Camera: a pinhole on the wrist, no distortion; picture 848 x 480 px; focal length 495.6 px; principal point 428.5 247.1 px. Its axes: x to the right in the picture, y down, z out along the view. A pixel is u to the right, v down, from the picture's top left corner.
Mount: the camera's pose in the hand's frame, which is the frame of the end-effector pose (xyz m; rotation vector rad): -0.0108 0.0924 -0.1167 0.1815 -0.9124 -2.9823
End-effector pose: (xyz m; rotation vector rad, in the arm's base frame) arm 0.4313 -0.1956 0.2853 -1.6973 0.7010 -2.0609
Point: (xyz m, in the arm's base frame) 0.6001 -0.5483 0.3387
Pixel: 40 329
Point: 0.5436 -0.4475 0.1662
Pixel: 303 226
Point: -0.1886 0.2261 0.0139
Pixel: behind the camera
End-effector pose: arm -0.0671 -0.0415 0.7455 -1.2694 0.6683 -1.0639
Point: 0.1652 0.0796 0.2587
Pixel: 458 27
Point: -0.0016 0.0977 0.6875
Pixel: outside the picture
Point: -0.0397 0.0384 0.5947
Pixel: 601 353
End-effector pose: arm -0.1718 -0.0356 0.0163 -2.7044 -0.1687 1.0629
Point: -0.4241 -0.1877 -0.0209
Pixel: 672 445
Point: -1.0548 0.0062 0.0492
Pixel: outside the picture
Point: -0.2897 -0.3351 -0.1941
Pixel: 364 194
